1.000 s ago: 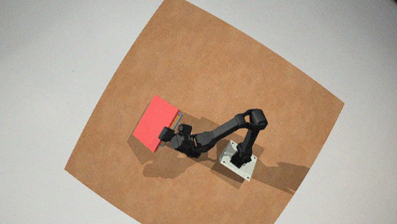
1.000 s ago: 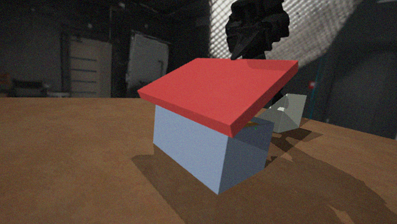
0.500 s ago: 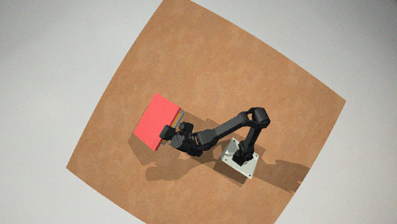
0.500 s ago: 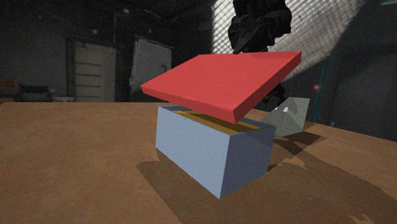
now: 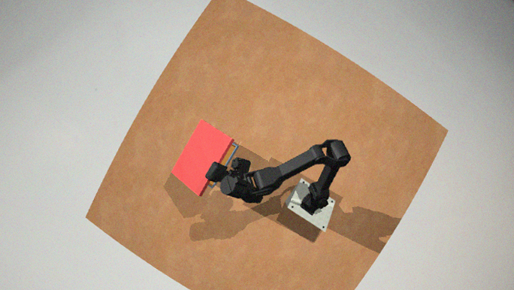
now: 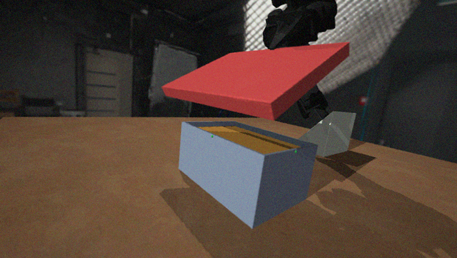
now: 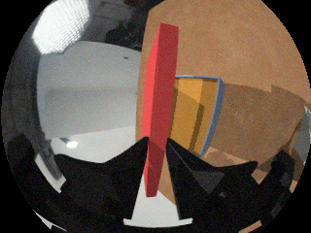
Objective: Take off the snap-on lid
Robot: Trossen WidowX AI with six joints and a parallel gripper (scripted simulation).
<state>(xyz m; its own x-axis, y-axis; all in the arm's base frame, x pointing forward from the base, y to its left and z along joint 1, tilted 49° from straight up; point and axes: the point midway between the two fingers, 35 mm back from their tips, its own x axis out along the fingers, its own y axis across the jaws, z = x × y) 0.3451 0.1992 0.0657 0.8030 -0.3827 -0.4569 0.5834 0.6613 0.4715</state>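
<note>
My gripper tip is now 7 cm short of the red lid, 1 cm to the right of it and 4 cm above it. Round my gripper tip: blue storage box (5 cm ahead, 1 cm to the left, 18 cm below).
</note>
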